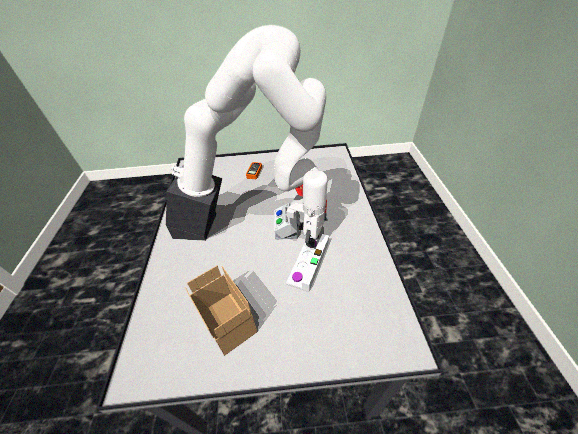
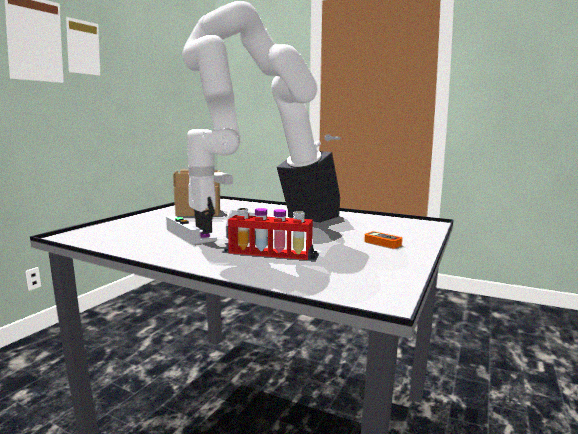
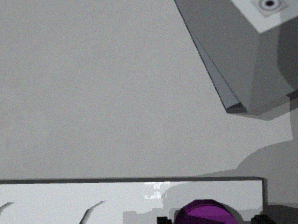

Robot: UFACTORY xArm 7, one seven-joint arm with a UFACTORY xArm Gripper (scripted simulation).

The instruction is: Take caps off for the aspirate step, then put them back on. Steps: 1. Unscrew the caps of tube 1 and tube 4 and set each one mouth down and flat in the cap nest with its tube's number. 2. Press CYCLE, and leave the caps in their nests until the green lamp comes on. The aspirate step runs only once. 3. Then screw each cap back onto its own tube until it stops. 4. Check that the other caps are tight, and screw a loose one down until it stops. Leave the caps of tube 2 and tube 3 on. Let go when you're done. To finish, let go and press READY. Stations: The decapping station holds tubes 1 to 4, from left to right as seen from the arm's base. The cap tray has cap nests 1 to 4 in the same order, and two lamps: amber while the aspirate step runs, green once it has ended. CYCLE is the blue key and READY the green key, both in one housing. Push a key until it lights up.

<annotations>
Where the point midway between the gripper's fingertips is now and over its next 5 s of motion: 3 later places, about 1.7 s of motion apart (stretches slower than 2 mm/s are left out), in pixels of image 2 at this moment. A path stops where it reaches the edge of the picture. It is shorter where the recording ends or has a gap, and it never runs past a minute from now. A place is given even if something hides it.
The gripper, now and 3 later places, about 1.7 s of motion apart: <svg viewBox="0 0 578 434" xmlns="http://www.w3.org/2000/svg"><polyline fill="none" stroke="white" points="204,231 203,218 245,194 298,205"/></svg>
</annotations>
